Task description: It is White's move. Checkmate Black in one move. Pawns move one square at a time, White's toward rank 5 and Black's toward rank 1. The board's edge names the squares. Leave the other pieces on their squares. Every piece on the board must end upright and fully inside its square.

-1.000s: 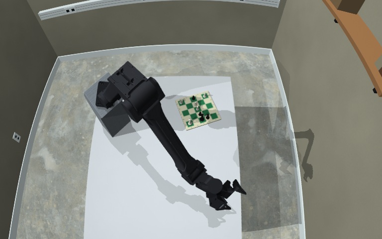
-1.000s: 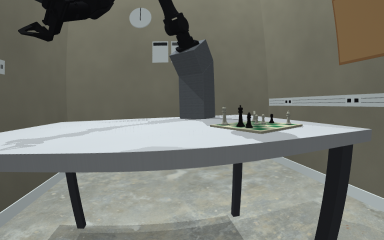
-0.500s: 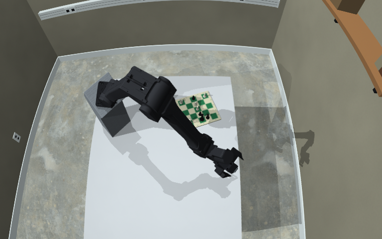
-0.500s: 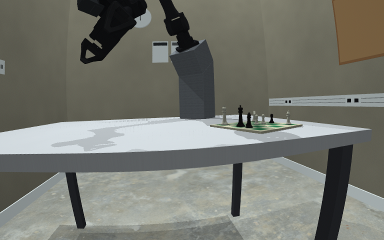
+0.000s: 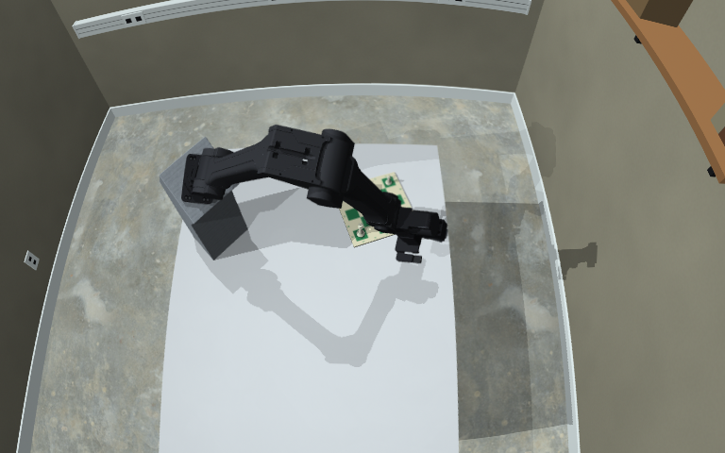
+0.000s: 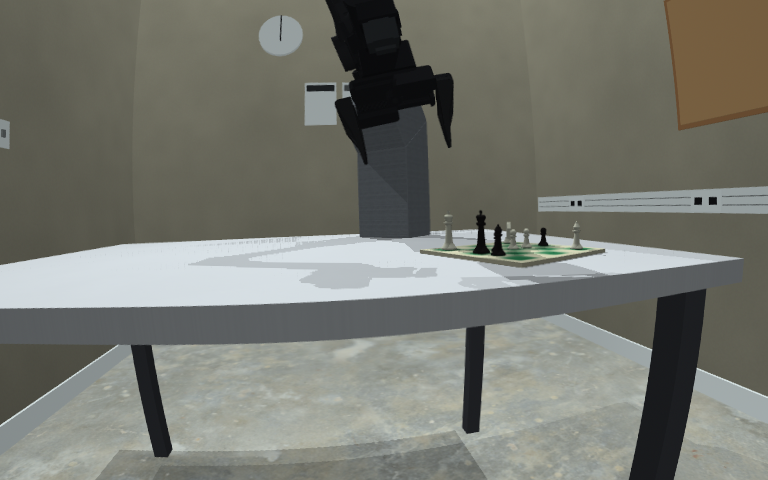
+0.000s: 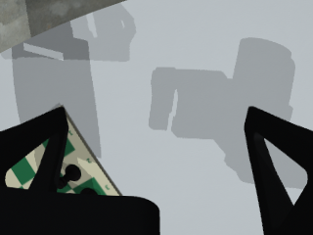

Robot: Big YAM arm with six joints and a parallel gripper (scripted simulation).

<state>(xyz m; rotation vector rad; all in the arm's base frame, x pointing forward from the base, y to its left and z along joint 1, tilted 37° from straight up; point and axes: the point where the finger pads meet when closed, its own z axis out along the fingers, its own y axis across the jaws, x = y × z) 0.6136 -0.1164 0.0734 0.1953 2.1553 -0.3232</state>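
My hand is 18 cm past the white chess piece, 28 cm to the right of it and 12 cm above it. Also, from my hand: black king 8 cm behind, 15 cm to the left, 11 cm below; black bishop 4 cm behind, 15 cm to the left, 12 cm below; green-and-cream chessboard 9 cm behind, 22 cm to the left, 14 cm below.
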